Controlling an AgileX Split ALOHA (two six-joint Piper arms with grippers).
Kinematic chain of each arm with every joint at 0, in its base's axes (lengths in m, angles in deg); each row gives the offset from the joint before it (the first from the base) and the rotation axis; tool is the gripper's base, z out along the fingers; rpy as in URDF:
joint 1: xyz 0 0 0.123 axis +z
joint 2: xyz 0 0 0 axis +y
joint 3: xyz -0.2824 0 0.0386 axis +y
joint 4: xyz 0.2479 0 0.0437 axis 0.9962 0 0.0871
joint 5: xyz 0 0 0 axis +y
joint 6: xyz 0.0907 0 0.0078 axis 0.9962 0 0.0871
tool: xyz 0 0 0 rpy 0 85 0
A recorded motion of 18 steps. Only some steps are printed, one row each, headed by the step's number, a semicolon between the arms.
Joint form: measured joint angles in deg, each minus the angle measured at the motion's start. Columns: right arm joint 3, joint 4, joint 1, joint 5, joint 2, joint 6; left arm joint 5, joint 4, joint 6, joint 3, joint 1, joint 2.
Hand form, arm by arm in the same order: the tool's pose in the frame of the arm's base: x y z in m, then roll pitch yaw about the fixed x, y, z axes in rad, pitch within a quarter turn. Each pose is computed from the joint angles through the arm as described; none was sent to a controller.
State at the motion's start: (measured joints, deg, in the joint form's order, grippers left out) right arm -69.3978 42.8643 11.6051 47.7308 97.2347 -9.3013; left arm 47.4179 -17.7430 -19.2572 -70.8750 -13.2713 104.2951
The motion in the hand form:
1: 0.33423 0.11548 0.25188 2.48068 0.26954 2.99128; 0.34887 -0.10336 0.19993 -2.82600 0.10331 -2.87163
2: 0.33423 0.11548 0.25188 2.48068 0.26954 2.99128; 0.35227 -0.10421 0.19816 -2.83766 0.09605 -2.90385
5: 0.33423 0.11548 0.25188 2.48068 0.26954 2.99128; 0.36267 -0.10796 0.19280 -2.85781 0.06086 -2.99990
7: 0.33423 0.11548 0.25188 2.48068 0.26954 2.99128; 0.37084 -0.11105 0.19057 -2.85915 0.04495 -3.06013
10: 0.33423 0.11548 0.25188 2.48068 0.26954 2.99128; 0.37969 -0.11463 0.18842 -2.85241 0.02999 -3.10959
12: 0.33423 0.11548 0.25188 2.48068 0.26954 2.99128; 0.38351 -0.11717 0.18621 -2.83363 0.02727 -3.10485
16: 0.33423 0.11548 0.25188 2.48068 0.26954 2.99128; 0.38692 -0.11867 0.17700 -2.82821 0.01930 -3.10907
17: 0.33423 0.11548 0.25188 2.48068 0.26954 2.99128; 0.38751 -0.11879 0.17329 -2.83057 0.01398 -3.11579
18: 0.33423 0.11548 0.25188 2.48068 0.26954 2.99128; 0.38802 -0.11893 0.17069 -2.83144 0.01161 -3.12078
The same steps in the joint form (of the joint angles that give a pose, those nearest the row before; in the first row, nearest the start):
1: 0.00 0.00 0.00 0.00 0.00 0.00; 1.64 0.41 1.42 -0.92 0.00 0.80
2: 0.00 0.00 0.00 0.00 0.00 0.00; 2.86 0.69 2.82 -2.16 0.00 1.86
5: 0.00 0.00 0.00 0.00 0.00 0.00; 7.10 0.64 7.36 -6.26 0.00 5.28
7: 0.00 0.00 0.00 0.00 0.00 0.00; 9.67 0.28 10.42 -9.37 0.00 7.57
10: 0.00 0.00 0.00 0.00 0.00 0.00; 12.10 -0.36 12.99 -12.69 0.00 9.97
12: 0.00 0.00 0.00 0.00 0.00 0.00; 12.02 -1.61 13.33 -13.63 0.00 10.93
16: 0.00 0.00 0.00 0.00 0.00 0.00; 11.32 -2.29 14.13 -13.90 0.00 12.46
17: 0.00 0.00 0.00 0.00 0.00 0.00; 11.24 -2.29 14.56 -13.90 0.00 12.99
18: 0.00 0.00 0.00 0.00 0.00 0.00; 11.11 -2.33 14.92 -13.90 0.00 13.36

